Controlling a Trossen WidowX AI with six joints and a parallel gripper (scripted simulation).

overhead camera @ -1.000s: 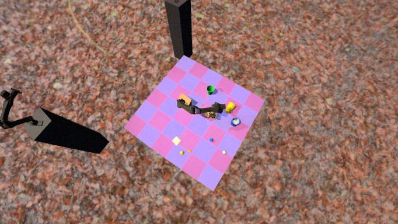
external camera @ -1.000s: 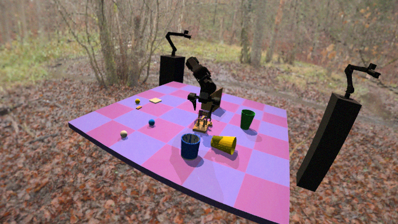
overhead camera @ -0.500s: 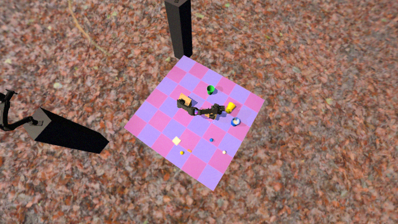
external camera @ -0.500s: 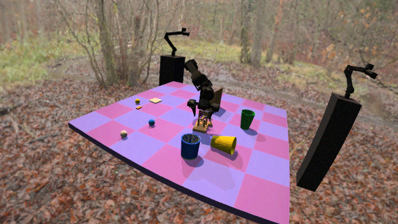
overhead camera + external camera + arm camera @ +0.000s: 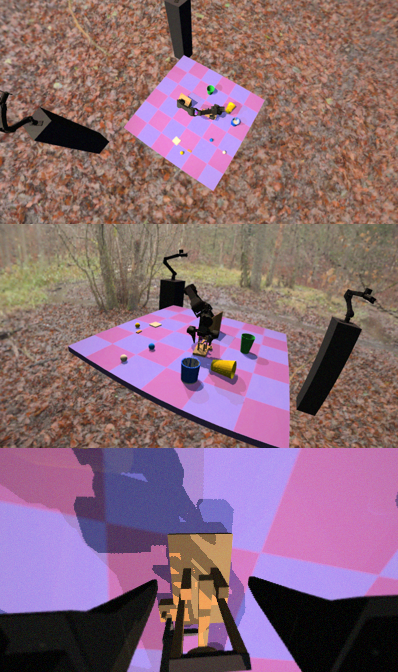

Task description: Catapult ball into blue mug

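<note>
Right now the small ball is 180 mm behind my gripper tip, 90 mm to the right of it and 50 mm below it. The rest, counted from my gripper tip: blue mug: 260 mm ahead, 70 mm to the left, 30 mm below; then blue ball: 270 mm to the right, 150 mm ahead, 40 mm below; then wooden catapult: 70 mm behind, 10 mm below.
</note>
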